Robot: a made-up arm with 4 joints. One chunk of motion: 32 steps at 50 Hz.
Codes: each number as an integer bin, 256 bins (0 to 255) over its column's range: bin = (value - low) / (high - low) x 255, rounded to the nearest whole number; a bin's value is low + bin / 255 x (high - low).
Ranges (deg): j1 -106..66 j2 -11..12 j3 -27..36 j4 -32..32
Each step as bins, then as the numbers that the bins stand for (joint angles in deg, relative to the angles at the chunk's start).
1 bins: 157 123 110 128
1 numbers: -0.10 0.09 0.18 0.13
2 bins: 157 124 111 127
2 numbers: -0.10 0.18 0.42 -0.13
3 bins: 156 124 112 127
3 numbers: -0.78 0.18 0.67 -0.13
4 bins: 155 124 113 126
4 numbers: -1.45 0.18 0.92 -0.38
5 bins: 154 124 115 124
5 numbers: -2.13 0.18 1.41 -0.88
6 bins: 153 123 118 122
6 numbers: -2.80 0.09 2.15 -1.38
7 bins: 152 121 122 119
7 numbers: -3.47 -0.09 3.14 -2.13
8 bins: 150 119 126 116
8 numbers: -4.82 -0.27 4.13 -2.89
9 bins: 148 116 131 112
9 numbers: -6.17 -0.54 5.36 -3.89
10 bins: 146 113 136 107
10 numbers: -7.52 -0.81 6.60 -5.15
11 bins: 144 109 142 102
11 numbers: -8.87 -1.17 8.08 -6.40
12 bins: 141 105 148 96
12 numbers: -10.89 -1.53 9.56 -7.91
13 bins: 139 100 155 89
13 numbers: -12.24 -1.98 11.29 -9.66
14 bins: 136 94 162 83
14 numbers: -14.27 -2.52 13.02 -11.17
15 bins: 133 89 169 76
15 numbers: -16.29 -2.97 14.75 -12.93
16 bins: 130 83 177 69
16 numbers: -18.31 -3.51 16.73 -14.68
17 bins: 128 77 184 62
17 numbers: -19.66 -4.05 18.46 -16.44
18 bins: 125 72 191 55
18 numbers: -21.69 -4.51 20.19 -18.20
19 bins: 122 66 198 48
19 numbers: -23.71 -5.05 21.92 -19.95
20 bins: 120 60 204 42
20 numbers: -25.06 -5.59 23.40 -21.46
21 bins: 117 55 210 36
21 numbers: -27.08 -6.04 24.88 -22.96
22 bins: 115 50 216 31
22 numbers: -28.43 -6.49 26.36 -24.22
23 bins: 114 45 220 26
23 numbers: -29.11 -6.94 27.35 -25.47
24 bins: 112 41 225 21
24 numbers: -30.45 -7.30 28.59 -26.73
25 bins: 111 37 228 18
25 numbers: -31.13 -7.66 29.33 -27.48
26 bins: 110 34 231 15
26 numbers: -31.80 -7.93 30.07 -28.24
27 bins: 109 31 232 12
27 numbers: -32.48 -8.20 30.32 -28.99
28 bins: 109 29 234 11
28 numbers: -32.48 -8.38 30.81 -29.24
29 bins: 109 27 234 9
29 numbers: -32.48 -8.56 30.81 -29.74
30 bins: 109 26 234 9
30 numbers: -32.48 -8.65 30.81 -29.74
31 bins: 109 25 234 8
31 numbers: -32.48 -8.75 30.81 -29.99
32 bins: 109 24 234 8
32 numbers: -32.48 -8.84 30.81 -29.99
